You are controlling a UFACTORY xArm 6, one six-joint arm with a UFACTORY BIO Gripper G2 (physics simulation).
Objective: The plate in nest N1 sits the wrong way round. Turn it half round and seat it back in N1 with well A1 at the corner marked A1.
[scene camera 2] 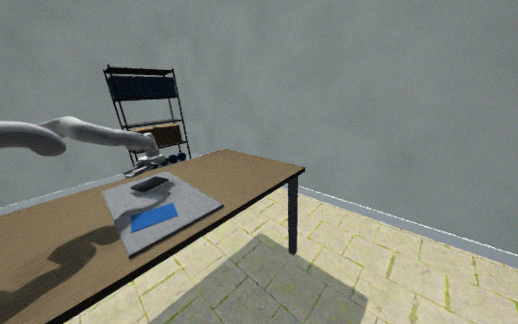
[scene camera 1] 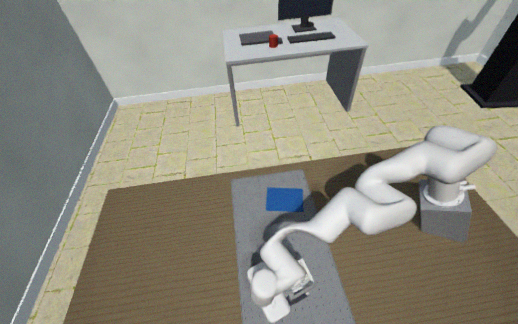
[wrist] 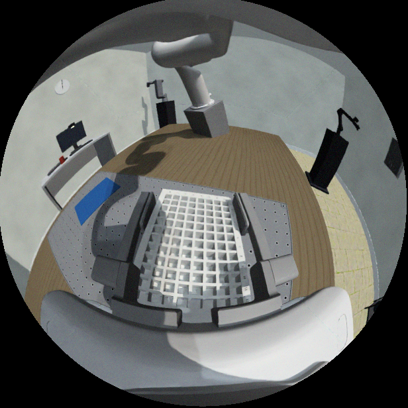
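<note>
My gripper (scene camera 1: 300, 283) (wrist: 194, 212) is shut on the white well plate (scene camera 1: 308, 270) (wrist: 195, 245), with one finger along each long side. The plate's grid of square wells faces the wrist camera. In scene camera 2 the gripper (scene camera 2: 134, 172) is above the board, and the plate is hard to tell apart from the fingers. The dark nest (scene camera 2: 150, 184) lies on the grey perforated board (scene camera 1: 247, 200) (scene camera 2: 200, 204) (wrist: 277, 225), below the gripper and apart from it. The nest's label, the A1 corner mark and the plate's well letters cannot be read.
A flat blue rectangle (scene camera 1: 284, 199) (scene camera 2: 155, 217) (wrist: 96, 201) lies on the board, off to one side of the nest. The board lies on the brown table (scene camera 1: 165, 240) (scene camera 2: 250, 167) (wrist: 225, 155). The arm's grey base block (scene camera 1: 445, 217) (wrist: 211, 120) stands on the table.
</note>
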